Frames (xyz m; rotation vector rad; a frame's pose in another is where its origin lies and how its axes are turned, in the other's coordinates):
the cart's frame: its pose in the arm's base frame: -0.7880 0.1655 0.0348 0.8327 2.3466 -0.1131
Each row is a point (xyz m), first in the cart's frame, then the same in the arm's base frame.
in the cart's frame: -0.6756 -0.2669 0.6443
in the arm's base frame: -0.1943 -0.5897 -0.1067
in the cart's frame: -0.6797 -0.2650 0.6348
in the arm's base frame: -0.1959 -0.5877 -0.0964
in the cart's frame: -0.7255 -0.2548 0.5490
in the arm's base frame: -0.2090 -0.5803 0.0002
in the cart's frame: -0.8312 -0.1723 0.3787
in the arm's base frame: -0.1894 -0.5240 0.2086
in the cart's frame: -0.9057 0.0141 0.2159
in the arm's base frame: -0.1228 -0.3704 0.4054
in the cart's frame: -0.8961 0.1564 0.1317
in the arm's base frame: -0.0898 -0.2285 0.4843
